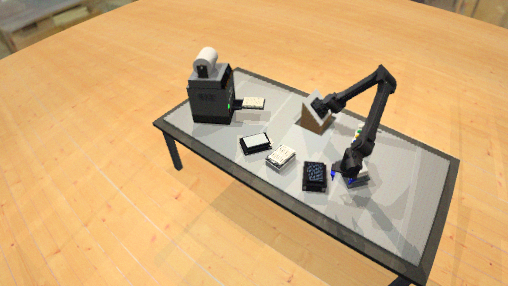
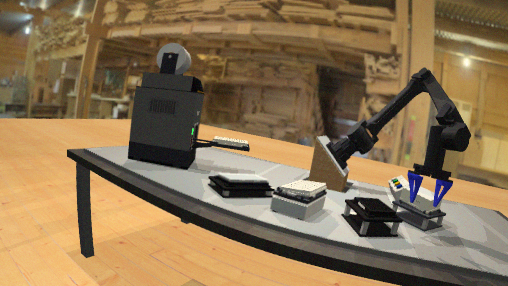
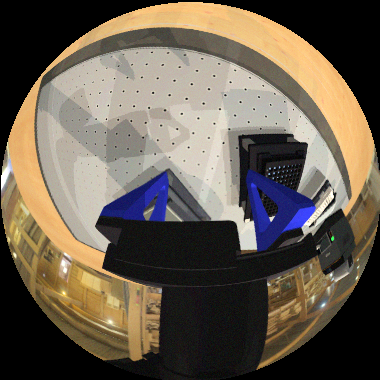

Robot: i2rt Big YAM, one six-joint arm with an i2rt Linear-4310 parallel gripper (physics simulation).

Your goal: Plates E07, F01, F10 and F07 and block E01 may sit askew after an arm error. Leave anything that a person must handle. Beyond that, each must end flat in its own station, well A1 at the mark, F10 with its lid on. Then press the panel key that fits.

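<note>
My gripper (image 1: 342,180) (image 2: 424,203) (image 3: 207,174) is open and empty, blue fingers down, over a dark stand (image 2: 420,220). A pale block-like thing (image 2: 424,196) on that stand is partly hidden by the fingers. A black plate (image 1: 315,171) (image 2: 374,205) (image 3: 285,175) lies on a black raised stand beside it. A cream plate (image 1: 281,154) (image 2: 301,187) rests on a grey block station; a slight tilt is unclear. A white-topped plate (image 1: 256,141) (image 2: 242,178) lies on a black station. A cream plate (image 1: 254,102) (image 2: 230,140) is on the machine's tray. Labels are unreadable.
A tall dark machine (image 1: 211,102) (image 2: 162,120) (image 3: 336,245) with a green light and a white roll stands at the far left. A panel with coloured keys (image 1: 358,133) (image 2: 397,184) stands behind the gripper. The arm's wedge-shaped mount (image 1: 313,119) (image 2: 326,167) is at the table's back.
</note>
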